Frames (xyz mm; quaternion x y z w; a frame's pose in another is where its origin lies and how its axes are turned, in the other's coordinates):
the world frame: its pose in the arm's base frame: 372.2 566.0 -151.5 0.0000 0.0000 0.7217 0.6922
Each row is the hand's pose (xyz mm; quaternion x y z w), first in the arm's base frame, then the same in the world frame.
Working: the arm's base frame: its pose in the world frame: -550.0 395.5 151.5 0.0000 0.0000 -0.7217 0.6922

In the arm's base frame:
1: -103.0 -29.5 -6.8 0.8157 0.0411 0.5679 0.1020
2: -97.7 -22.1 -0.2 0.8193 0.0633 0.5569 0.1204
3: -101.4 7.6 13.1 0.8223 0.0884 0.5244 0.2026
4: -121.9 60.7 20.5 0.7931 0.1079 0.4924 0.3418
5: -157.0 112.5 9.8 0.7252 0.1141 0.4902 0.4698
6: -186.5 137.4 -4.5 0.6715 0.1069 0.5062 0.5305
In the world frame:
1: -575.2 499.6 144.7 0.5943 -0.5603 0.3195 0.4805
2: -568.0 494.0 151.3 0.6128 -0.5475 0.2986 0.4853
3: -538.2 496.5 164.6 0.6330 -0.5323 0.2168 0.5187
4: -484.3 514.7 172.0 0.6269 -0.4977 0.0942 0.5920
5: -431.0 547.7 161.3 0.5843 -0.4444 0.0003 0.6790
6: -404.9 576.1 147.0 0.5420 -0.4106 -0.0325 0.7325

